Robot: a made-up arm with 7 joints.
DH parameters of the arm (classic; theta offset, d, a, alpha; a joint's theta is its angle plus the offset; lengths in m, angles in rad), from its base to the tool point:
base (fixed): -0.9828 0 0.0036 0
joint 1: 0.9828 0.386 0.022 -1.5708
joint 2: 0 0.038 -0.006 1.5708
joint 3: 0 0.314 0.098 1.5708
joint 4: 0 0.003 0.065 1.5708
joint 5: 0 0.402 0 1.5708
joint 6: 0 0.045 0.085 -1.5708
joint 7: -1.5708 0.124 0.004 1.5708
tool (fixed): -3.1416 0.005 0 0
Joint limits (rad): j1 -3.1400..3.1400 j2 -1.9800..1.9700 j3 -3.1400..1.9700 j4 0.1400..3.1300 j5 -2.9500..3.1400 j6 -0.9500..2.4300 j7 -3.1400..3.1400
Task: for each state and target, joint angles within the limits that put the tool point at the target. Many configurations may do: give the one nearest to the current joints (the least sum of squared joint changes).
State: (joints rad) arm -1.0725 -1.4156 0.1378 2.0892 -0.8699 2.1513 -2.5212
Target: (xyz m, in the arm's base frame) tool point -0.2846 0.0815 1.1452
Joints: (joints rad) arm -0.6518 -0.8964 -0.1798 2.4805 -1.0337 1.3316 -2.5735
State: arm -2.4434 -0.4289 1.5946 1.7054 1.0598 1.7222 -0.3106
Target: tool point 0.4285 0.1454 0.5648
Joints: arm -1.8324 0.1033 1.9700 1.0848 0.8361 2.4125 -0.3226
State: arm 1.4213 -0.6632 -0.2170 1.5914 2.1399 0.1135 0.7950
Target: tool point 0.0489 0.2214 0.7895
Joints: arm 1.5893 -1.1705 0.0702 0.7857 2.4364 -0.3457 0.8027
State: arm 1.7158 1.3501 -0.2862 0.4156 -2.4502 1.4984 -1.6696
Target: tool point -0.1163 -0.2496 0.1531
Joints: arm 1.3816 1.9700 0.3444 0.2234 -2.5483 1.1742 -1.6902
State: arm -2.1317 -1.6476 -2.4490 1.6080 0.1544 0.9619 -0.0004
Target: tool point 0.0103 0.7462 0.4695
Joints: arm -2.3578 -1.0513 -2.0047 1.9348 0.2166 0.9651 0.0007
